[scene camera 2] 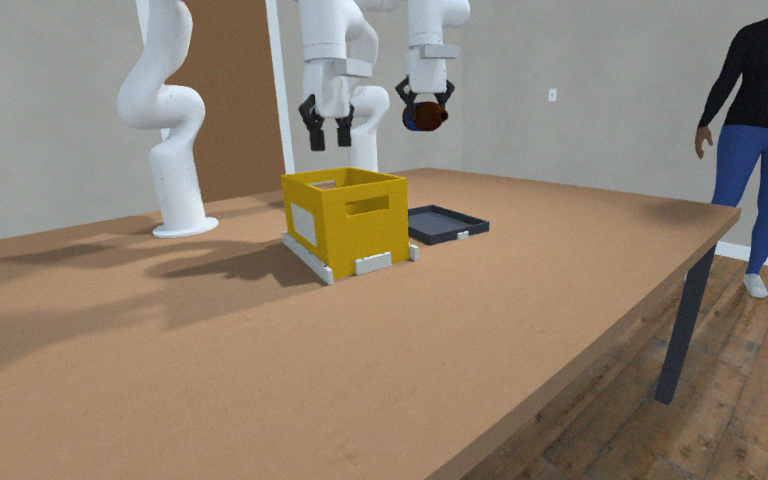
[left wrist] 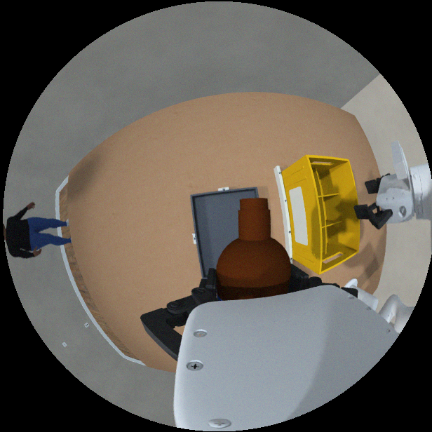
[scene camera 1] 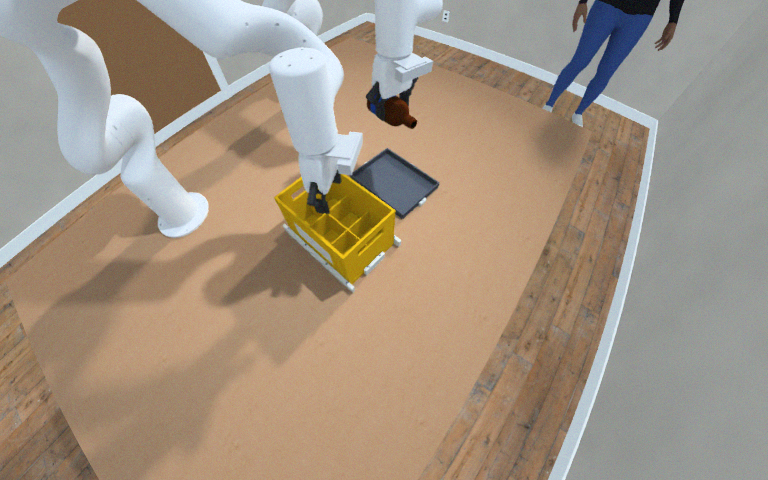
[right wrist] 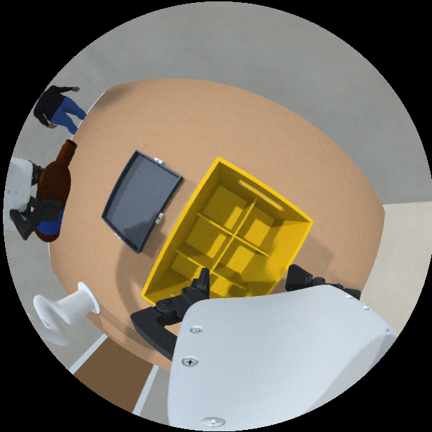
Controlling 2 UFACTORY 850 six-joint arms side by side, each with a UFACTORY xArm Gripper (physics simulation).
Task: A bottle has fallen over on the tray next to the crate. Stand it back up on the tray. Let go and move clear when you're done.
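A brown bottle with a blue band [scene camera 1: 398, 112] [scene camera 2: 427, 117] [left wrist: 254, 265] [right wrist: 54, 182] lies roughly level in the air, high above the table. Its neck points to the lower right in scene camera 1 and largely toward the viewer in scene camera 2. My left gripper [scene camera 1: 392, 104] [scene camera 2: 427, 110] [right wrist: 54, 193] is shut on its body. The dark tray [scene camera 1: 396, 181] [scene camera 2: 441, 223] [left wrist: 215, 215] [right wrist: 142, 200] lies on the table beside the yellow crate [scene camera 1: 353, 263] [scene camera 2: 368, 237] [left wrist: 312, 225] [right wrist: 290, 235]. My right gripper [scene camera 1: 329, 194] [scene camera 2: 331, 140] [left wrist: 361, 198] [right wrist: 250, 280] is open and empty above the crate.
White blocks [scene camera 1: 374, 263] [scene camera 2: 373, 263] stand along the crate's base. Small white clips [scene camera 1: 422, 201] [scene camera 2: 462, 234] sit at the tray's edge. The crate has dividers inside. A person [scene camera 1: 608, 45] [scene camera 2: 741, 113] stands beyond the table edge.
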